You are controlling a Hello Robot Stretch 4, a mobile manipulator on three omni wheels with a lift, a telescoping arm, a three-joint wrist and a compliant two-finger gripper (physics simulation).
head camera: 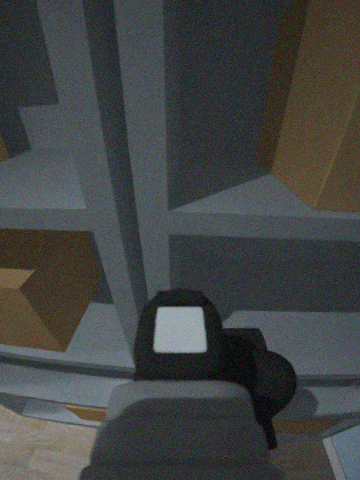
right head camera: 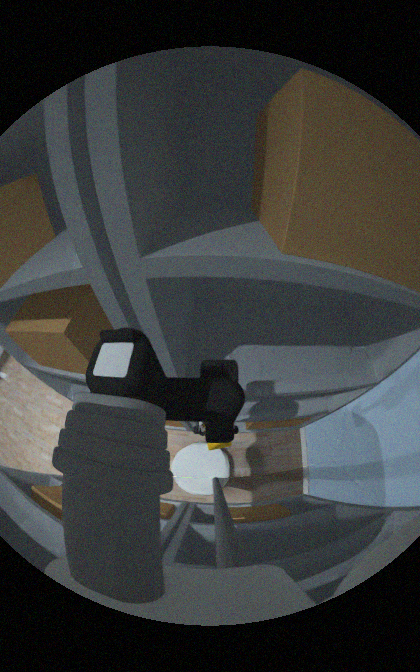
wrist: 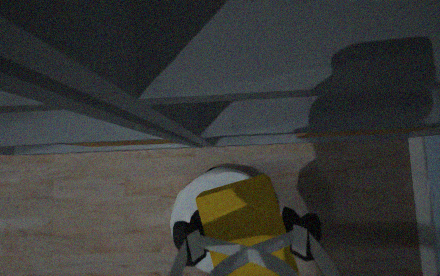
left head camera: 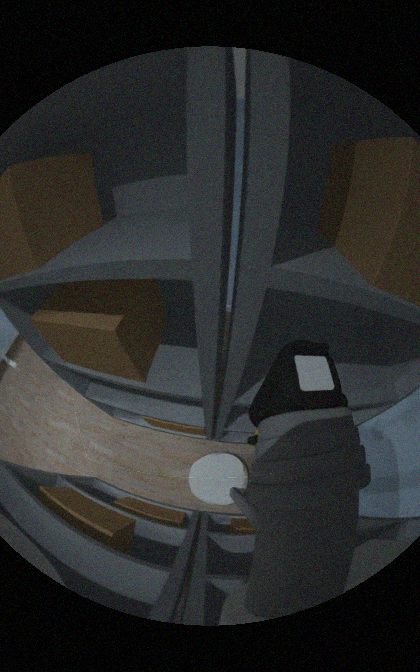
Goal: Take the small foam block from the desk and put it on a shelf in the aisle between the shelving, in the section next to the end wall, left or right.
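Observation:
The small foam block is yellow and sits between the fingers of my gripper, which is shut on it; a sliver of the block shows in the left head view. The gripper hangs in the aisle, in front of the shelving. The section next to the blue end wall is ahead and to the right. Its lower shelf shows bare board beyond the wrist. Its upper shelf carries a large brown box.
Twin uprights divide this section from the left one, which holds a brown box on its lower shelf. More shelving with boxes stands across the aisle. My round white base part is below, over the wooden floor.

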